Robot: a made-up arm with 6 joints. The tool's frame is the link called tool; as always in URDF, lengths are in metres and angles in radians. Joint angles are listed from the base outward. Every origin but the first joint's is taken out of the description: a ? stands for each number. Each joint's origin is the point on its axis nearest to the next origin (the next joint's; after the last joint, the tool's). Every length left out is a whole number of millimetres.
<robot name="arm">
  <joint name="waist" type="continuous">
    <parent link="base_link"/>
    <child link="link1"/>
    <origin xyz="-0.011 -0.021 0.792" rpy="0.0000 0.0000 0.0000"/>
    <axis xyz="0 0 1"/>
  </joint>
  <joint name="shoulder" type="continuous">
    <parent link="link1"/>
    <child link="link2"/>
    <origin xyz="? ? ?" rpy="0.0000 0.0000 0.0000"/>
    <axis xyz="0 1 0"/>
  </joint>
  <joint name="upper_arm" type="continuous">
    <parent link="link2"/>
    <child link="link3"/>
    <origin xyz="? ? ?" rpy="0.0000 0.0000 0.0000"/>
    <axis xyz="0 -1 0"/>
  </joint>
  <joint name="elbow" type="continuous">
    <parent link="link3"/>
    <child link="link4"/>
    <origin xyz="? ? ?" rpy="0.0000 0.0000 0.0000"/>
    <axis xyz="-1 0 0"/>
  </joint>
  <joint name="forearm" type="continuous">
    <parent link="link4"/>
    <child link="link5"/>
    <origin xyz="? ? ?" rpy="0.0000 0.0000 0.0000"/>
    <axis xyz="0 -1 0"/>
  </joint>
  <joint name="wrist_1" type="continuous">
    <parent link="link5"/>
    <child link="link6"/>
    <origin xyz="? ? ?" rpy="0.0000 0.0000 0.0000"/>
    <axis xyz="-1 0 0"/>
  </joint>
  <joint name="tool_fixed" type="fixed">
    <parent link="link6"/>
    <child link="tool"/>
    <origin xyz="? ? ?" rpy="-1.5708 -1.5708 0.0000"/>
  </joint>
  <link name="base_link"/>
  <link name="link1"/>
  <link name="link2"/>
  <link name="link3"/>
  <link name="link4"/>
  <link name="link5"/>
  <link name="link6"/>
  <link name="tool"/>
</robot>
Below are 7 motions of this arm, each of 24 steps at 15 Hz.
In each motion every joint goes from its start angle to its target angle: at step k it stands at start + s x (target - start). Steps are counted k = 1, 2, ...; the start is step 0. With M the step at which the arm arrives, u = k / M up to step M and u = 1 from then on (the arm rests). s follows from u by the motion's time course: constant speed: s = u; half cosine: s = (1 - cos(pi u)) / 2; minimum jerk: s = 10 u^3 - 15 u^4 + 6 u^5.
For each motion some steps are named. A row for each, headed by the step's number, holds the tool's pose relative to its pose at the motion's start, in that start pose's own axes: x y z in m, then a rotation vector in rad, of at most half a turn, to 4 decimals.
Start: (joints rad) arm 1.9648 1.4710 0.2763 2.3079 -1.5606 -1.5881
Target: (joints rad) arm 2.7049 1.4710 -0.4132 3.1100 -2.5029 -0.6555
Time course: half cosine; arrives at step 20
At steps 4, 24:
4: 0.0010 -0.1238 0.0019 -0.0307 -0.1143 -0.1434
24: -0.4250 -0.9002 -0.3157 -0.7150 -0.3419 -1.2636

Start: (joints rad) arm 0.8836 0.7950 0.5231 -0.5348 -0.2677 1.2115
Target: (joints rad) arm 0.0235 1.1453 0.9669 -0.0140 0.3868 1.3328
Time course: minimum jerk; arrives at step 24
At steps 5, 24:
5: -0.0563 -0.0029 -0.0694 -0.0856 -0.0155 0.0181
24: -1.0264 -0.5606 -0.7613 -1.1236 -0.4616 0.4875

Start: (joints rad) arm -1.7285 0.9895 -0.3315 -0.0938 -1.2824 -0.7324
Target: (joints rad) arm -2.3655 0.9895 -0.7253 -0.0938 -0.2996 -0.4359
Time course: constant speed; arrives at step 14
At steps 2, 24:
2: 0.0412 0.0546 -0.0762 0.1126 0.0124 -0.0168
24: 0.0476 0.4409 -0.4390 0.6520 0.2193 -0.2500

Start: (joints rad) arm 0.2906 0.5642 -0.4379 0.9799 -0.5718 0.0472
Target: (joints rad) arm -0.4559 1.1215 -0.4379 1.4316 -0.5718 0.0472
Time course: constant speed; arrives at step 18
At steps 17, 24:
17: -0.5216 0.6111 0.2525 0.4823 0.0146 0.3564
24: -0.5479 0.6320 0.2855 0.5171 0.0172 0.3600

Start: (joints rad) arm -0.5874 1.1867 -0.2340 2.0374 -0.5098 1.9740
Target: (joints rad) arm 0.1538 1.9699 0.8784 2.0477 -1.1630 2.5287
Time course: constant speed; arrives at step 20
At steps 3, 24:
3: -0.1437 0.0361 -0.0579 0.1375 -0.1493 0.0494
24: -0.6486 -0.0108 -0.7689 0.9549 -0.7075 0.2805

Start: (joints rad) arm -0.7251 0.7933 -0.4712 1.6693 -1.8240 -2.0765
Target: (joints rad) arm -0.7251 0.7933 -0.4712 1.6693 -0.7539 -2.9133
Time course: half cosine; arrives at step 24
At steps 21, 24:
21: -0.0074 -0.0150 0.0010 0.6494 0.7311 0.8322
24: -0.0081 -0.0154 0.0010 0.6624 0.7536 0.8774

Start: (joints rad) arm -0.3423 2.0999 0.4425 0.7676 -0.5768 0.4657
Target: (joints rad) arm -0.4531 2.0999 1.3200 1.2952 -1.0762 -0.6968
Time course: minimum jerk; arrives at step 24
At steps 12, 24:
12: -0.0020 -0.2671 -0.3918 -0.4014 0.6423 0.0491
24: -0.1627 -0.6382 -0.6554 -0.8760 1.4013 -0.0479

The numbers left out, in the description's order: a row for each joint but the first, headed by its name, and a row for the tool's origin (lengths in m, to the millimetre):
shoulder: -0.007 -0.008 0.000
upper_arm: -0.016 0.000 0.833
elbow: 0.996 0.000 -0.005
forearm: 0.000 -0.121 0.018
wrist_1: 0.034 0.000 0.018
tool: 0.000 0.021 0.026

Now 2 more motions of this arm.
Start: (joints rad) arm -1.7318 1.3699 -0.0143 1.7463 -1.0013 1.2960
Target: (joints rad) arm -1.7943 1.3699 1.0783 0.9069 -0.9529 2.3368
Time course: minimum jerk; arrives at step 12
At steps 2, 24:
2: -0.0401 0.0079 0.0001 0.0064 0.0125 -0.0048
24: -0.9468 -0.0443 0.4753 -0.2525 0.3293 0.0190

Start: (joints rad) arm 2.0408 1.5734 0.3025 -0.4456 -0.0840 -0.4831
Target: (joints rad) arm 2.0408 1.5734 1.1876 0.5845 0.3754 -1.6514
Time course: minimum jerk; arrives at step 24
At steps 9, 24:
9: 0.1696 -0.0690 0.2248 0.2684 0.0335 -0.2456
24: 0.4429 -0.5554 0.6966 1.1532 -0.0049 -0.5491

